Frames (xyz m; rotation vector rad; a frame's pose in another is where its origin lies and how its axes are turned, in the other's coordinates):
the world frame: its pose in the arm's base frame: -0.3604 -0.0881 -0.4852 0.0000 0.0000 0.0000
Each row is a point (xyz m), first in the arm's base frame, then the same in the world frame.
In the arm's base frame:
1: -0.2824 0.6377 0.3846
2: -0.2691 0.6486 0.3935
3: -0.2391 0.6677 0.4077
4: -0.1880 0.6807 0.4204
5: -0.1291 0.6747 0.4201
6: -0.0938 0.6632 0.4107
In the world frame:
1: 0.0780 0.7258 0.8698
2: 0.0913 0.7367 0.8787
3: 0.1213 0.7558 0.8929
4: 0.1724 0.7688 0.9056
5: 0.2313 0.7628 0.9053
6: 0.2666 0.7513 0.8959

